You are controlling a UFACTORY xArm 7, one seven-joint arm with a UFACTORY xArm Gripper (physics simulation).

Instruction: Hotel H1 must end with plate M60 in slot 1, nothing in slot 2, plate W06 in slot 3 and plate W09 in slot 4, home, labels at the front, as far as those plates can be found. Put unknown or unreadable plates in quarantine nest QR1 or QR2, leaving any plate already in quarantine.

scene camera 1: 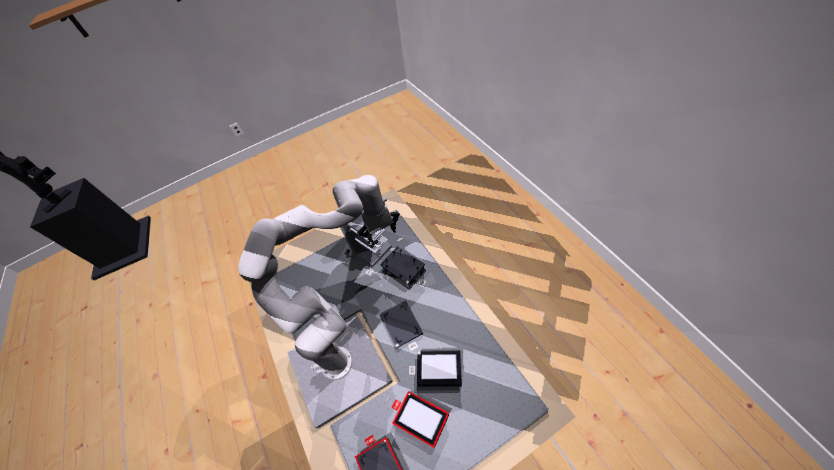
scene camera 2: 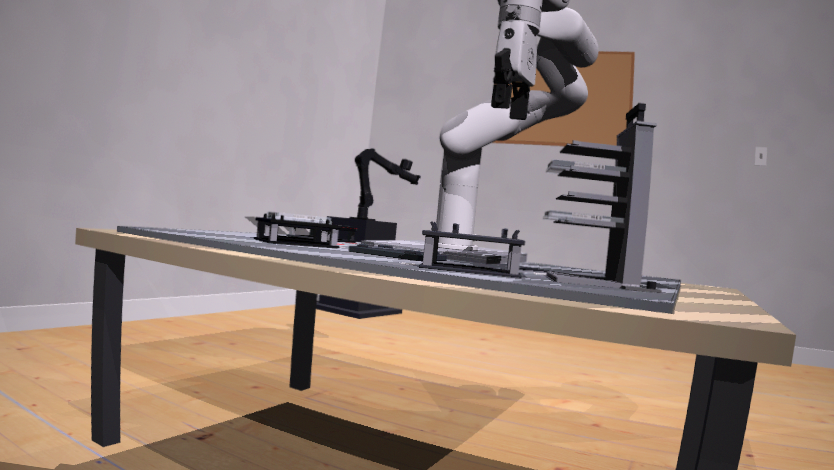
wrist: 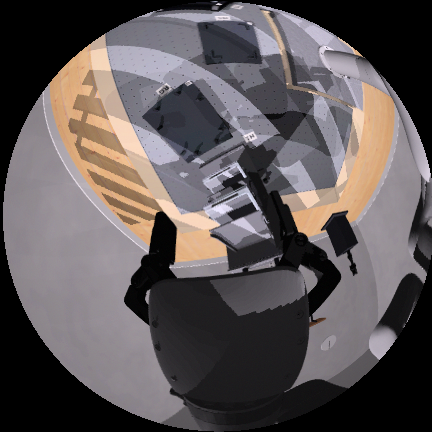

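Hotel H1 stands at the far end of the table. In scene camera 2, light plates lie on its second shelf from the top and its bottom shelf; the top and third shelves look bare. Plate names are too small to read. My gripper is open and empty, high above the table and apart from the shelves. One red-edged quarantine nest carries a white-topped plate; the other, partly cut off, looks dark and bare.
The dark raised stand RG is beside the hotel and looks bare. A flat dark nest lies mid-table. A black stand holds a white-topped plate. A small black arm stands behind the table.
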